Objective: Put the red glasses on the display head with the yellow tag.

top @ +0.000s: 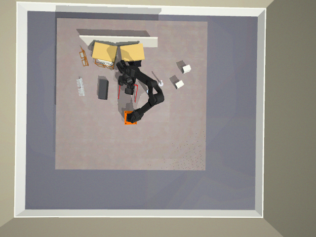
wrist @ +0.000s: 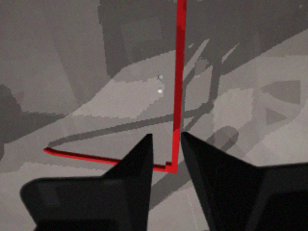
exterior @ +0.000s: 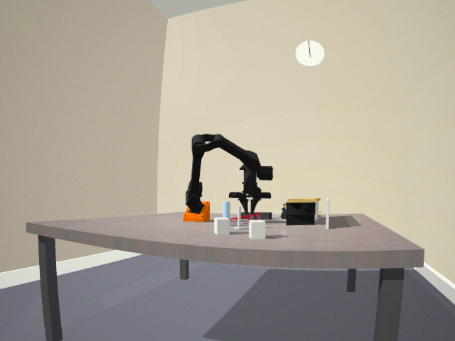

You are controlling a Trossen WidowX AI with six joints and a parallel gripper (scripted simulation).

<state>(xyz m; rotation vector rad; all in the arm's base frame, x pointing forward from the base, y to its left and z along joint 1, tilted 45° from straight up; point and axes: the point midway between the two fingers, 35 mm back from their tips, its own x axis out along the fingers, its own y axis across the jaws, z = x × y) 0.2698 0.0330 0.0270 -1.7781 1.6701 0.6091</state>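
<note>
Now: gripper tip 140 mm to the left of the pale blue cylinder, 50 mm past it and 10 mm below it. Round my gripper tip: dark case (250 mm to the left, 60 mm behind, 20 mm below); dark display head (210 mm ahead, 20 mm above, 10 mm to the left); thin grey peg (230 mm to the right, 50 mm ahead, 20 mm below).
</note>
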